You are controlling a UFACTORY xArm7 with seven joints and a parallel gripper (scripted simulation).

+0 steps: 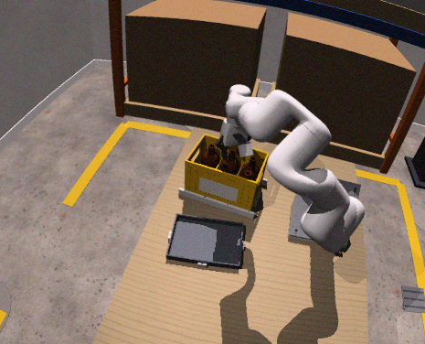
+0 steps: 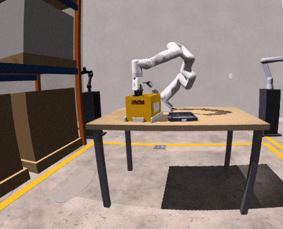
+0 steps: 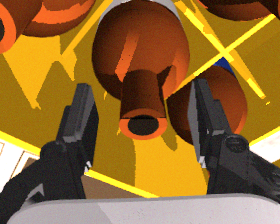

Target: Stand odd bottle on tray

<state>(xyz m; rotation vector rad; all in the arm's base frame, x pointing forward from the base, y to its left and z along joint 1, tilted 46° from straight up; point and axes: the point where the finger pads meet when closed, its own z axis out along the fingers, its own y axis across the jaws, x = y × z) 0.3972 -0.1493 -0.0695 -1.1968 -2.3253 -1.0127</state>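
The yellow crate lies 70 mm below my hand, 50 mm to the left of it and 10 mm ahead of it. Round my hand: dark grey tray 330 mm to the left, 150 mm below, 20 mm ahead.
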